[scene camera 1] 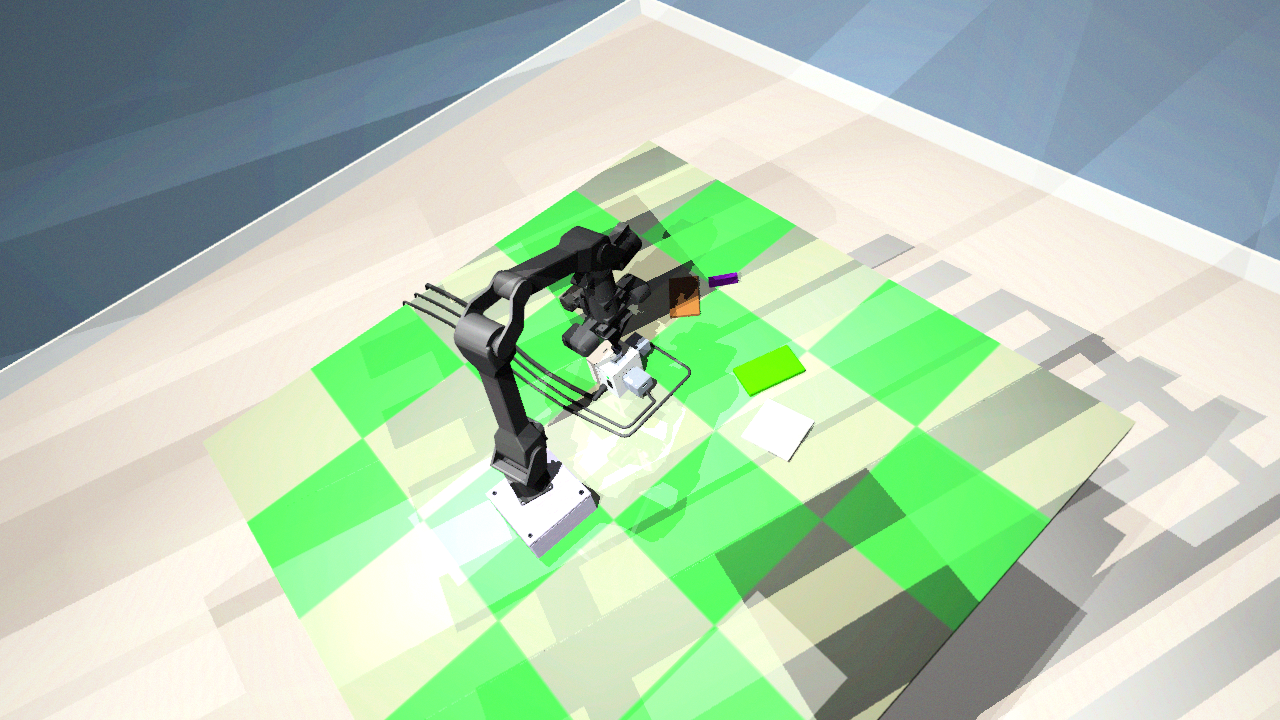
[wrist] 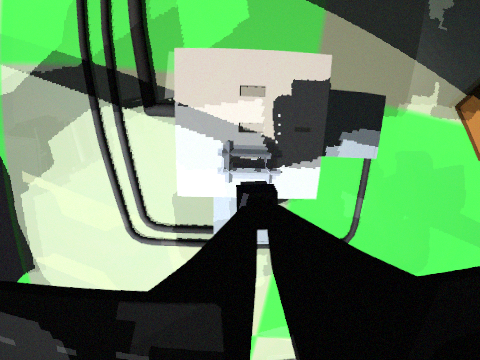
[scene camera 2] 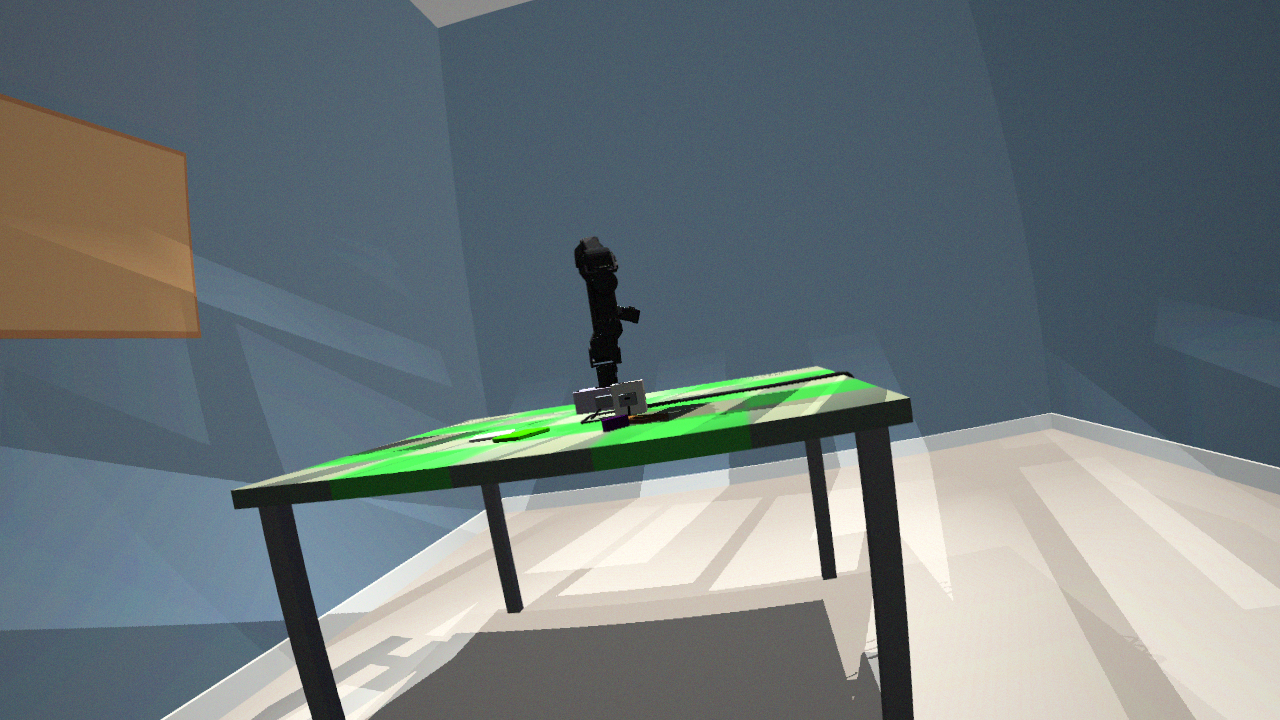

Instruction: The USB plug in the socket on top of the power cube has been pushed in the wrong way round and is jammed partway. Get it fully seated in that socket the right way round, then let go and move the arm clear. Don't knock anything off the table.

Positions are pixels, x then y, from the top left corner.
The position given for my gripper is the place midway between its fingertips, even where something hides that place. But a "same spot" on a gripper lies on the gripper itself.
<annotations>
My gripper shows in scene camera 1 (614, 342), in the wrist view and in scene camera 2. The same spot on my gripper: (wrist: 209, 300) is (scene camera 2: 621, 333).
</annotations>
